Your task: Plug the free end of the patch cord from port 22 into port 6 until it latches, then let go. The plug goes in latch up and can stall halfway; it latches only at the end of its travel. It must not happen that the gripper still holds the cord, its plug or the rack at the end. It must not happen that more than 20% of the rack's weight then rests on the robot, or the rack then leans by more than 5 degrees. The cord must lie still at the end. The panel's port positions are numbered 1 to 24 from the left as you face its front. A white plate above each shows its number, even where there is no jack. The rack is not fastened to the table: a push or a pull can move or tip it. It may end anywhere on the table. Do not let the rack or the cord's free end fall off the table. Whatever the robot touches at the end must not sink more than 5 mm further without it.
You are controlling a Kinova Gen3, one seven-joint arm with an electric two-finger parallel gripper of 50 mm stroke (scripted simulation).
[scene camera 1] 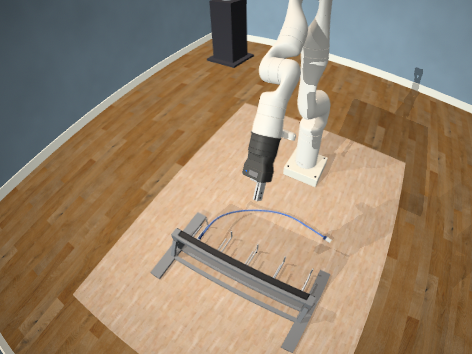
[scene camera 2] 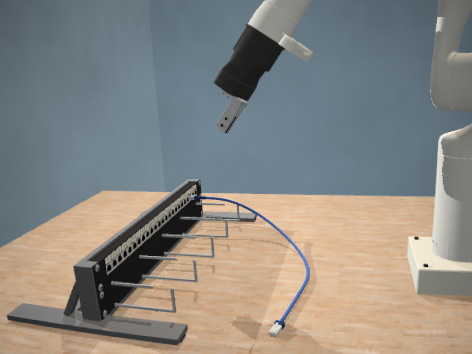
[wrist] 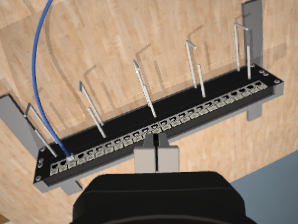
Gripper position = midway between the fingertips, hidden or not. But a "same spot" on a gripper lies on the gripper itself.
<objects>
my gripper: scene camera 1 257,199; scene camera 2; wrist
same spot on my gripper: (wrist: pixel 166 160) = (scene camera 2: pixel 240 99)
</objects>
